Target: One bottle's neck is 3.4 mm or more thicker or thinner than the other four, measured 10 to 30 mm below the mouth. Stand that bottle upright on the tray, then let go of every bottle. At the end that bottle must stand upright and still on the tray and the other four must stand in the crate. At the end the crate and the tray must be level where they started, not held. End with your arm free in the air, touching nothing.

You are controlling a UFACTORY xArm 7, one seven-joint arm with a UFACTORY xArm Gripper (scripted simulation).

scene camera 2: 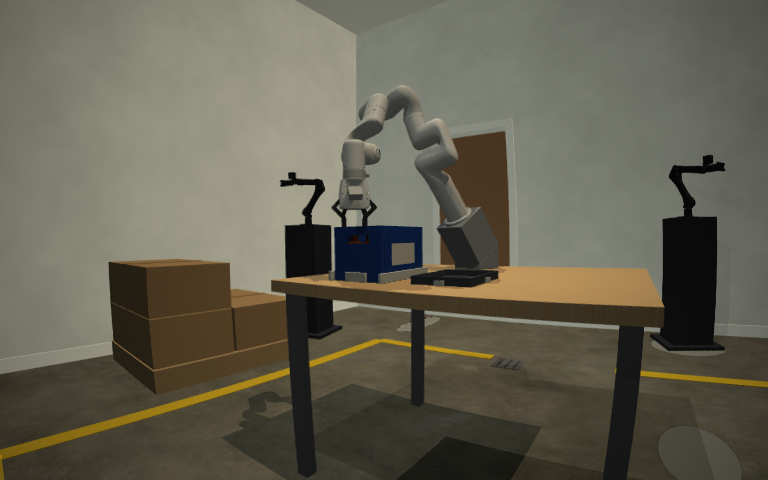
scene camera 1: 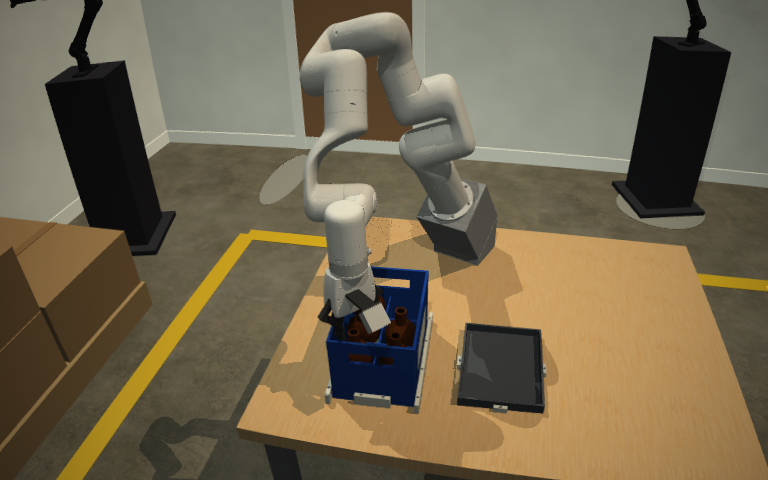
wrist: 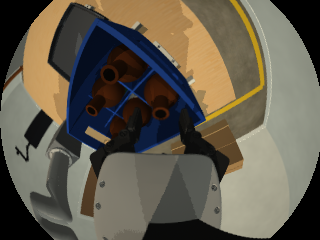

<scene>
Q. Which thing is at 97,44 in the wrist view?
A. A blue crate.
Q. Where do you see a blue crate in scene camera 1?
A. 347,377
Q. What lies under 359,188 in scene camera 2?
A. My gripper.
</scene>
